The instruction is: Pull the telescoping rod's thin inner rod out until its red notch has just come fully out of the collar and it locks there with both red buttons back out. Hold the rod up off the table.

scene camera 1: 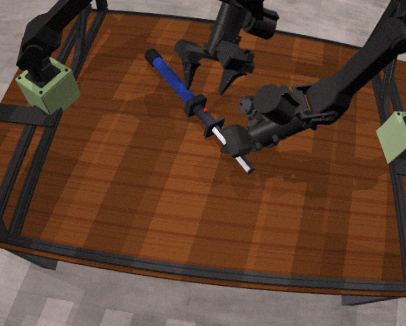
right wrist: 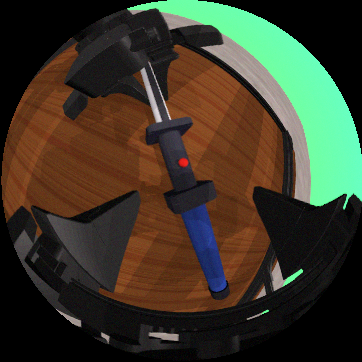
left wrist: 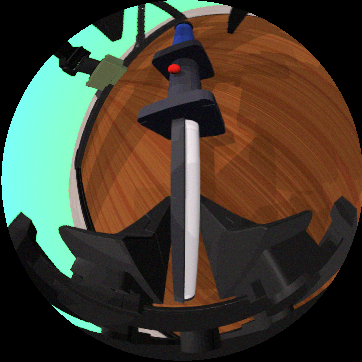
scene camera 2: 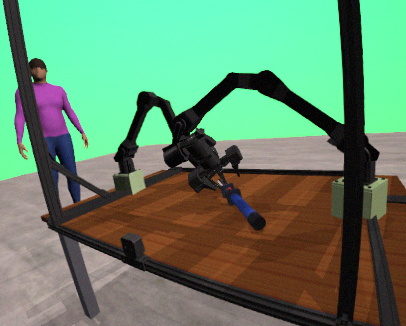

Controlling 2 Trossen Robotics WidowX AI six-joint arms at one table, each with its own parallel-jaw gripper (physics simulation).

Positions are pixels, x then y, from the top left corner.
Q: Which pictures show the telescoping rod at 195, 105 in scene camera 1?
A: Scene camera 1, the right wrist view, the left wrist view and scene camera 2: all of them.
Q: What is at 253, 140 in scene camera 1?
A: My left gripper.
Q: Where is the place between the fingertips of my left gripper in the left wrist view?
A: At 183, 200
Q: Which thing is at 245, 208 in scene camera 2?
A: A telescoping rod.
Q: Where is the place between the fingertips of my left gripper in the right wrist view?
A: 159, 101
